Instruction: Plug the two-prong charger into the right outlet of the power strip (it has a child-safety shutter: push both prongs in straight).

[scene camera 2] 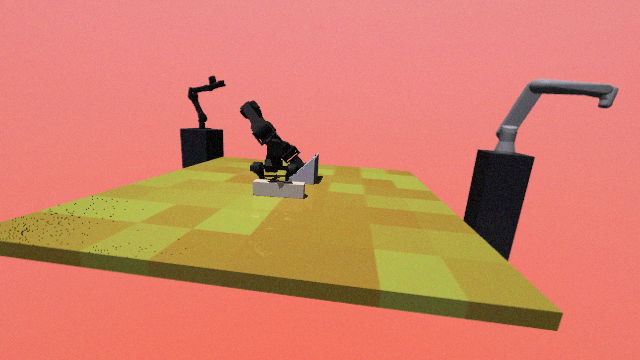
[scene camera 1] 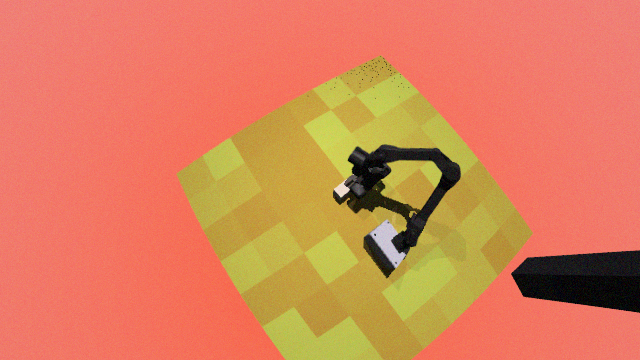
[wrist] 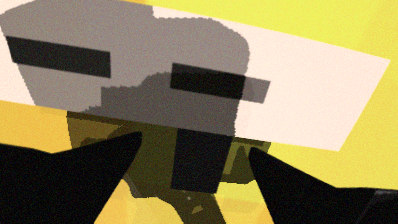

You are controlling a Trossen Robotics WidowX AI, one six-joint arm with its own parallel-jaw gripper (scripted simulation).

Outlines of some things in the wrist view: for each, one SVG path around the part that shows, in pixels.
My gripper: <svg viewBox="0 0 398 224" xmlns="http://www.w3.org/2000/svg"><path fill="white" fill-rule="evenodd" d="M251 148L249 153L250 167L262 193L265 205L272 217L273 224L398 224L398 190L375 187L335 187L298 168L296 169L267 152L263 152L255 147ZM142 133L137 131L55 153L0 142L0 224L94 224L142 145Z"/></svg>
A dark charger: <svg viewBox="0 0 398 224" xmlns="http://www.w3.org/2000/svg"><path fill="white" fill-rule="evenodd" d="M178 128L170 189L217 194L234 136Z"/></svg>
